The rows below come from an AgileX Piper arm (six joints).
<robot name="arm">
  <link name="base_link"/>
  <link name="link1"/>
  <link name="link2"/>
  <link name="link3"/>
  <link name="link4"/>
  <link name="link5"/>
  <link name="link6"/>
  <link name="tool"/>
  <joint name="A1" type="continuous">
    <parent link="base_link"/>
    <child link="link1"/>
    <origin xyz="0 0 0.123" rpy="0 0 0"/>
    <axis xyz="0 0 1"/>
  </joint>
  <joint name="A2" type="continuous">
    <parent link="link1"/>
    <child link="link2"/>
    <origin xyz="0 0 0" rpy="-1.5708 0 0"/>
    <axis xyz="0 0 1"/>
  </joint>
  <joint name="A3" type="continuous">
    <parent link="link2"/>
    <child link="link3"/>
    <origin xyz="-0.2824 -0.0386 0" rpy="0 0 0"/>
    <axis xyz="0 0 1"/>
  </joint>
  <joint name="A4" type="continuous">
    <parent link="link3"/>
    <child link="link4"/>
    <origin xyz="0.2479 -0.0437 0" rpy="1.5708 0 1.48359"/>
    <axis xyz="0 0 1"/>
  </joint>
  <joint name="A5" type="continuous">
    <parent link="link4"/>
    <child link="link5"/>
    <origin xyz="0 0 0" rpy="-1.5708 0 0"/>
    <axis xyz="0 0 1"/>
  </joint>
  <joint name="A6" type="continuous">
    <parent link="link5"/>
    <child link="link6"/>
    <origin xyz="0 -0.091 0" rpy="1.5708 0 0"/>
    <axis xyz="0 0 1"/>
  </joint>
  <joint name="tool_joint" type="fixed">
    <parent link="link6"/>
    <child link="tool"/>
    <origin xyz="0 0 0" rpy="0 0 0"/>
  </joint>
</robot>
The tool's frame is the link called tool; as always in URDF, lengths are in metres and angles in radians. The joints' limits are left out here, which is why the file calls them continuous.
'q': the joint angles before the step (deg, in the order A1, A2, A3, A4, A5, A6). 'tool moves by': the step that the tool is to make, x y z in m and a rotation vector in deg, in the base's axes. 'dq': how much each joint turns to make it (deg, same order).
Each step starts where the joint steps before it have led.
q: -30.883, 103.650, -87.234, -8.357, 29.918, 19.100
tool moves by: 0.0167, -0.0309, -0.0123, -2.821, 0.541, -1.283
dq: -2.035, 6.565, -6.508, -2.745, -1.107, -0.036
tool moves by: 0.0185, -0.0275, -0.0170, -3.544, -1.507, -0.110
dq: -1.503, 6.601, -5.621, -2.338, -4.299, -0.023
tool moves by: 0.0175, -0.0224, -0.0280, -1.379, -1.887, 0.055
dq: -1.128, 6.789, -4.430, -0.320, -4.832, -0.006
